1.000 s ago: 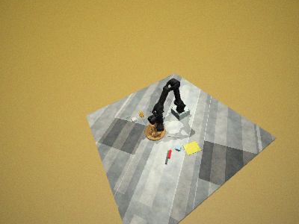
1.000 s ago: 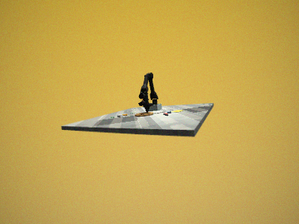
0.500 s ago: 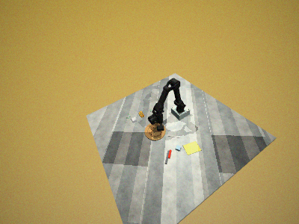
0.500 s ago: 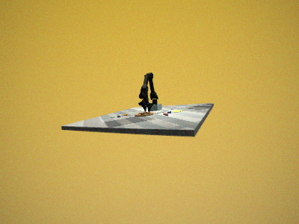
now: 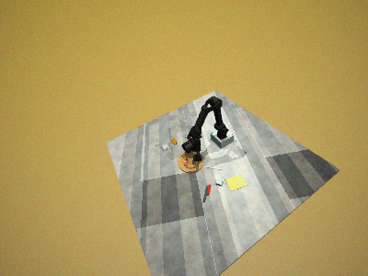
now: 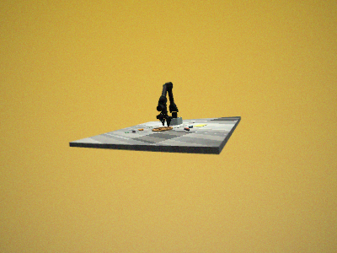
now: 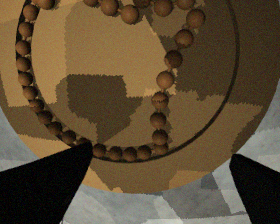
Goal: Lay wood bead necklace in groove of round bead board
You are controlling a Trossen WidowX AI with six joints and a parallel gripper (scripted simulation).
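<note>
Right now my gripper tip is 60 mm short of the round bead board, 10 mm to the right of it and 10 mm above it. The rest, counted from my gripper tip: thin grey stick (130 mm to the left, 60 mm behind, 20 mm below); then red-handled tool (280 mm to the left, 60 mm ahead, 20 mm below); then small blue block (260 mm to the left, 40 mm behind, 10 mm below).
</note>
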